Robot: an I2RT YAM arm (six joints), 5 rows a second.
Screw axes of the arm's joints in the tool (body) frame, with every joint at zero. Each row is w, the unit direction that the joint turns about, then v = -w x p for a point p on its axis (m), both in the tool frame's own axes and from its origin. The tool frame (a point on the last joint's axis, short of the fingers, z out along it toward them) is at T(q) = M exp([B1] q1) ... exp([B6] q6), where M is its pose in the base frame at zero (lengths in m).
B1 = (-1, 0, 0, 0, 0.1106, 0)
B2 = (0, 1, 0, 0.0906, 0, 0.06)
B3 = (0, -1, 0, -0.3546, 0, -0.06)
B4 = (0, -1, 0, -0.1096, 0, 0)
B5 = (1, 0, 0, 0, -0.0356, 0)
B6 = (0, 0, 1, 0, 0, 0)
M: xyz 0.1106 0 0.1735 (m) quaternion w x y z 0.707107 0 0.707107 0
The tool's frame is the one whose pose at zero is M.
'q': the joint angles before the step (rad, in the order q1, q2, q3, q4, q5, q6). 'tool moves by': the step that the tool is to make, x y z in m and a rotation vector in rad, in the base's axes. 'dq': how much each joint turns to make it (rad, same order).
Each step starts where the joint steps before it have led.
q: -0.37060 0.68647 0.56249 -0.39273 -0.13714 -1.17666
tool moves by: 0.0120 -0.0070 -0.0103 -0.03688 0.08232 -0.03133
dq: -0.00031 0.08968 0.00418 0.01797 0.06002 -0.03870
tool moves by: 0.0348 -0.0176 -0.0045 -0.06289 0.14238 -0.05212
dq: 0.00020 0.23011 0.10006 0.01867 0.10776 -0.05712
